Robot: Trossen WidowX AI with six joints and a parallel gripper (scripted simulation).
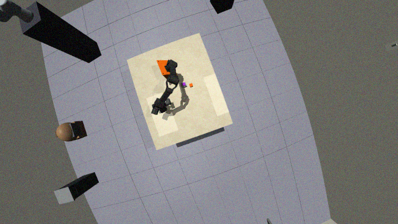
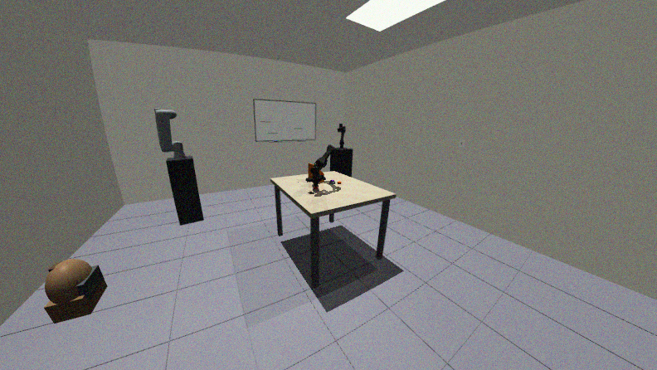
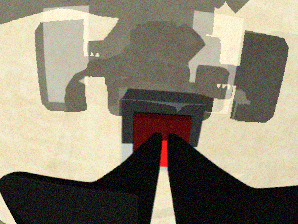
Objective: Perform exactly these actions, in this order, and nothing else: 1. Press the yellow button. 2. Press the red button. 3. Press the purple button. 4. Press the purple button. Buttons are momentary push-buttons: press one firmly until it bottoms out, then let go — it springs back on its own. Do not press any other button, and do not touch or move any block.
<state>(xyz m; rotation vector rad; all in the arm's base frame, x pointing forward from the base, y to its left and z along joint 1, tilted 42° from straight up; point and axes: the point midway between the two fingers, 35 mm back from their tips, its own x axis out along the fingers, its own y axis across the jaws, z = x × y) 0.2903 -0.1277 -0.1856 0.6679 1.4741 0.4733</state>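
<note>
Right now the red button is 1 cm below my gripper tip. From my gripper tip the other things lie so: small orange block (35 cm to the left, 6 cm behind, 2 cm below); purple button (29 cm to the left, 10 cm behind); yellow button (10 cm behind, 7 cm to the left).
</note>
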